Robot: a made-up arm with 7 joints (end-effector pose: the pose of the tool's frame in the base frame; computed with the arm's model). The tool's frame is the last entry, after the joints.
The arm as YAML. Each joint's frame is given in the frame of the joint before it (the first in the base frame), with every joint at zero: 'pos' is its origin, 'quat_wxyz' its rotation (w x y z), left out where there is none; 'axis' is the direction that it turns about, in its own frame. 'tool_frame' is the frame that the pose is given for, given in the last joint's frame.
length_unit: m
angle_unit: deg
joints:
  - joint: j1
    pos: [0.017, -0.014, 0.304]
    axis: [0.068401, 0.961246, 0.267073]
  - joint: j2
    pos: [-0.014, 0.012, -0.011]
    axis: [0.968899, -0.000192, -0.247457]
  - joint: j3
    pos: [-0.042, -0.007, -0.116]
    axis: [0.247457, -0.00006, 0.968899]
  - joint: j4
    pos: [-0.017, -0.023, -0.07]
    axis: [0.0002, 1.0, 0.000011]
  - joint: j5
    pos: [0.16, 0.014, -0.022]
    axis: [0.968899, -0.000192, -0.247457]
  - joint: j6
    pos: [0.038, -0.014, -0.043]
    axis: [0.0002, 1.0, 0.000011]
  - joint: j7
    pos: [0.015, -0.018, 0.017]
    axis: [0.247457, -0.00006, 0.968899]
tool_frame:
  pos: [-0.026, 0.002, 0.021]
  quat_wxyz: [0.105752, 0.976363, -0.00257, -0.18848]
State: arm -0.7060 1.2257 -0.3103 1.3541 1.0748 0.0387 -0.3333
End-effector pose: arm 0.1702 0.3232 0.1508 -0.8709 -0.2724 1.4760
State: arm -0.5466 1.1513 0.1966 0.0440 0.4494 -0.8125 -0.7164
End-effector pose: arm 0.2142 0.1639 0.2668 -1.2589 0.6552 -0.1654
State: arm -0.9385 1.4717 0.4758 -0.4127 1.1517 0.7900 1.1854
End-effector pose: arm 0.1748 0.0996 0.4630 0.2362 -1.9592 -1.7390
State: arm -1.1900 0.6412 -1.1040 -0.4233 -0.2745 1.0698 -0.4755
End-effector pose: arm 0.1658 -0.1528 0.2052 -1.6639 1.2169 0.7523
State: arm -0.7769 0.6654 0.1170 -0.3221 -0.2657 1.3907 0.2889
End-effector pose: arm 0.2516 -0.0123 0.3044 -2.7799 -0.6399 0.7705
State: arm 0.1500 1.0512 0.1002 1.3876 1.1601 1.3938 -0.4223
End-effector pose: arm -0.0699 0.3660 0.0835 0.5151 -1.2341 1.9104
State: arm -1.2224 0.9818 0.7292 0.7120 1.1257 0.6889 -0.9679
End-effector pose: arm 0.2709 0.2665 0.3659 -2.6451 -0.8623 1.0765
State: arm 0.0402 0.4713 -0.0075 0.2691 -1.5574 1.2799 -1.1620
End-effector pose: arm 0.1529 0.0725 0.0083 0.5898 -0.9592 -0.6884
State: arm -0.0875 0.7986 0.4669 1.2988 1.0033 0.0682 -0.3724
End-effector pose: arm 0.0142 0.2681 0.0205 -1.3462 -0.2318 2.0534
